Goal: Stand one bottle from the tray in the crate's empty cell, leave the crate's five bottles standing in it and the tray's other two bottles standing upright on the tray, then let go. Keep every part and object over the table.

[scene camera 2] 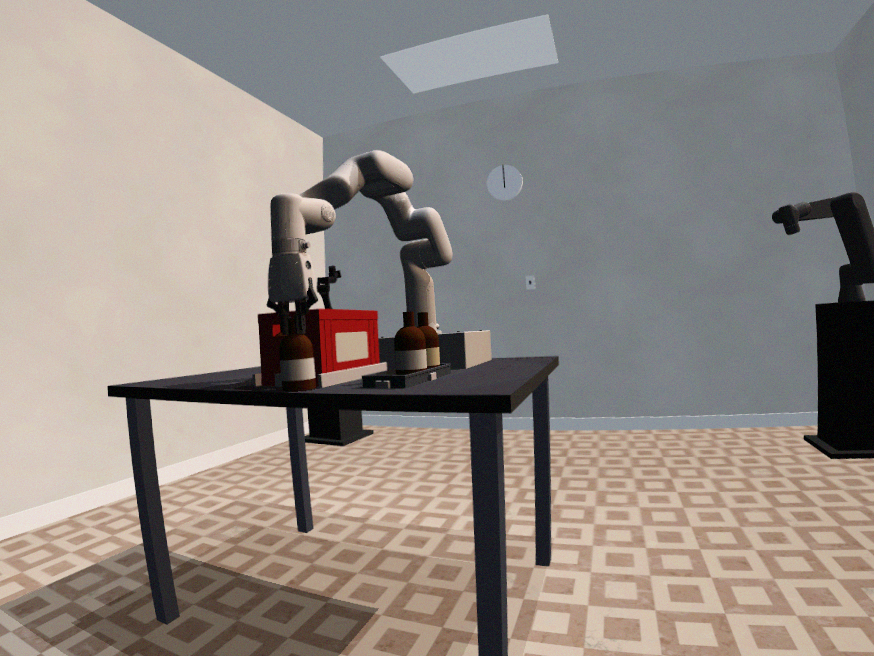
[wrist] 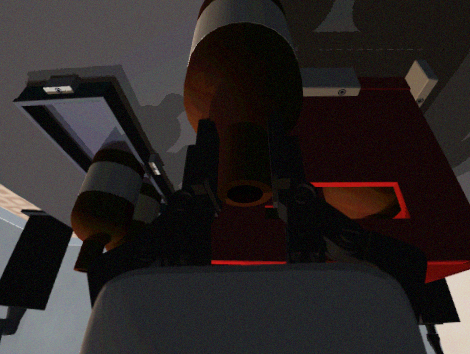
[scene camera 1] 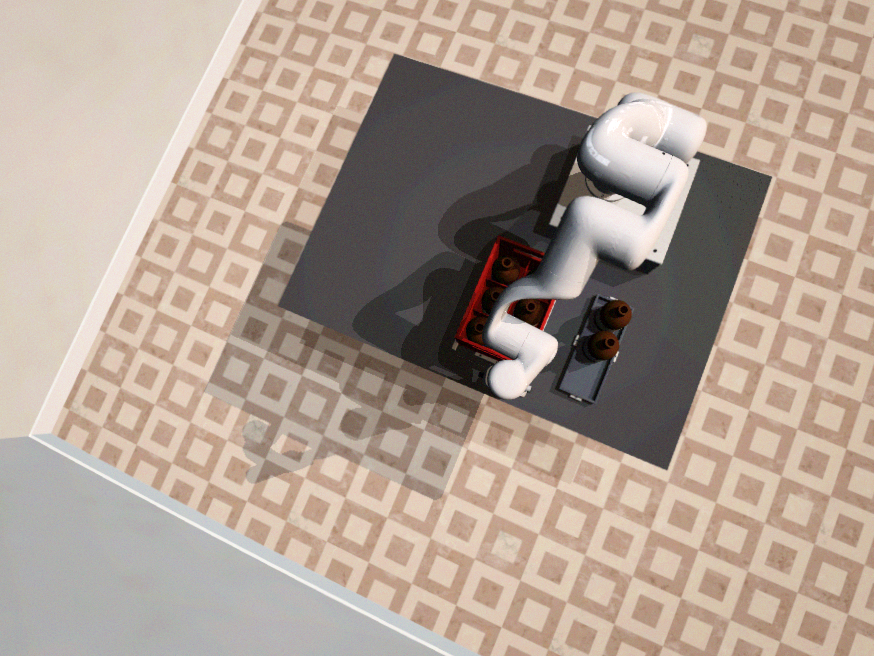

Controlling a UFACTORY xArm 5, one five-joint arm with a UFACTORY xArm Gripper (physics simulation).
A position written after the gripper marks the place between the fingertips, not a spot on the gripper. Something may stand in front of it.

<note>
In view: the gripper [scene camera 2: 293, 334], a brown bottle [scene camera 2: 297, 367] and a pale rail [scene camera 2: 337, 377].
The brown bottle is seen too in the wrist view [wrist: 241, 67]. The gripper also shows in the wrist view [wrist: 243, 134].
</note>
